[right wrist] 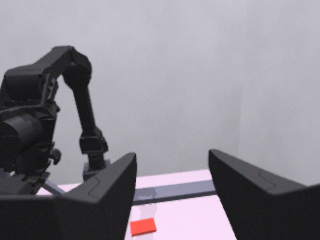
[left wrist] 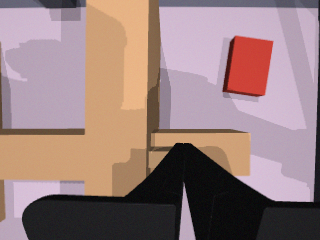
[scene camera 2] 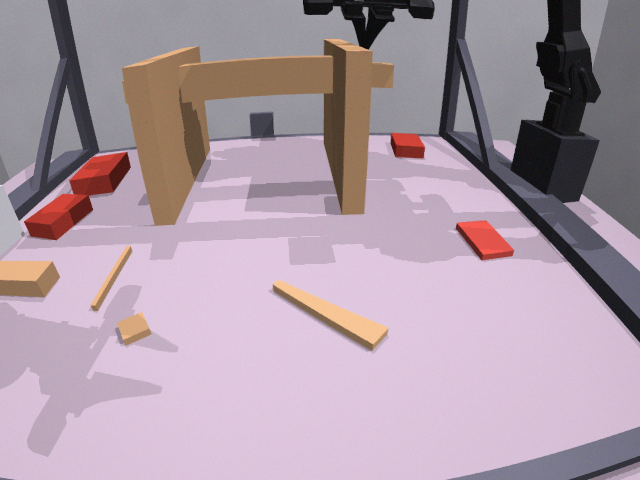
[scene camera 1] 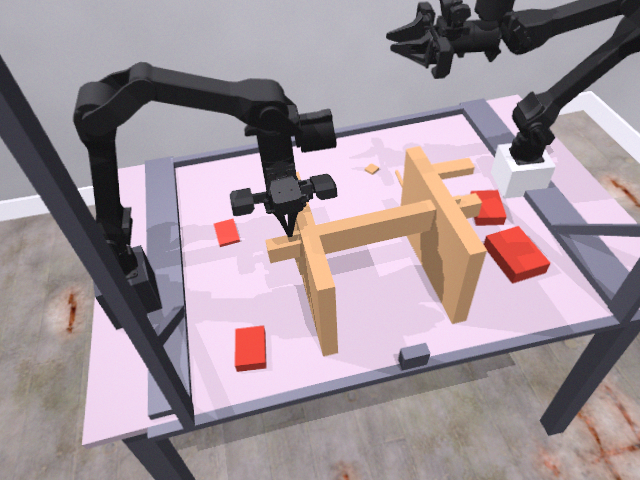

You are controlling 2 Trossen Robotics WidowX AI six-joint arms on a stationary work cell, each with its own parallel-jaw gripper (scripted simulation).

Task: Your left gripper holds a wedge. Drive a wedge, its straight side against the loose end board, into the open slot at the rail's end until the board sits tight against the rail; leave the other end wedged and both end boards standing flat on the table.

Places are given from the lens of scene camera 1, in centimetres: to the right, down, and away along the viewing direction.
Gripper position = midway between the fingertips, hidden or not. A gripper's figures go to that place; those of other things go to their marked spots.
my left gripper (scene camera 1: 289, 236): -6, -1, 96
my right gripper (scene camera 1: 388, 41): 13, -38, 100
